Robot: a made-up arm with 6 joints. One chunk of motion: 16 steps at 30 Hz.
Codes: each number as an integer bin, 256 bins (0 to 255) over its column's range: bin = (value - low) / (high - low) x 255, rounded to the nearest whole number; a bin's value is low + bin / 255 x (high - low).
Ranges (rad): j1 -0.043..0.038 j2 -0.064..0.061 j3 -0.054..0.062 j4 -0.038..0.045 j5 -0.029..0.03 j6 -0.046..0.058
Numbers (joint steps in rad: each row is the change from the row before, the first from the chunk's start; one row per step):
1: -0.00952 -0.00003 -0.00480 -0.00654 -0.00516 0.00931
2: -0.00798 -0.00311 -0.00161 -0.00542 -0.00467 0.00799
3: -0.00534 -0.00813 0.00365 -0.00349 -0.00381 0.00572
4: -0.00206 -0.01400 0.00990 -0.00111 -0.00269 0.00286
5: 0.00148 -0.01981 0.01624 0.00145 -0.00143 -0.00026
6: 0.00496 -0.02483 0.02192 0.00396 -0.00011 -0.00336
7: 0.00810 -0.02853 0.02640 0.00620 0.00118 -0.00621
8: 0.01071 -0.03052 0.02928 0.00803 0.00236 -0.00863
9: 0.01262 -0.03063 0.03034 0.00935 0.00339 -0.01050
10: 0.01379 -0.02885 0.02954 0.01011 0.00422 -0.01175
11: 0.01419 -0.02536 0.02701 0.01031 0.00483 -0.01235
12: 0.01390 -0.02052 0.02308 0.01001 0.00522 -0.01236
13: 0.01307 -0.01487 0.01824 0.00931 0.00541 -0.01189
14: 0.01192 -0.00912 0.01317 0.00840 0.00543 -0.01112
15: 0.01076 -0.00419 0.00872 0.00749 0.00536 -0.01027
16: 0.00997 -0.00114 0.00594 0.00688 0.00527 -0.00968
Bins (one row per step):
1: 105 130 108 97 103 136
2: 110 124 115 100 105 132
3: 119 114 127 106 109 127
4: 129 102 140 113 114 120
5: 140 90 154 121 119 112
6: 151 80 167 129 125 105
7: 161 72 177 136 130 98
8: 169 68 183 141 136 92
9: 175 68 185 145 140 87
10: 179 72 184 148 144 84
11: 180 79 178 148 146 83
12: 179 89 169 148 148 82
13: 177 100 159 145 149 84
14: 173 112 148 143 149 86
15: 169 122 138 140 149 88
16: 167 128 132 138 148 89

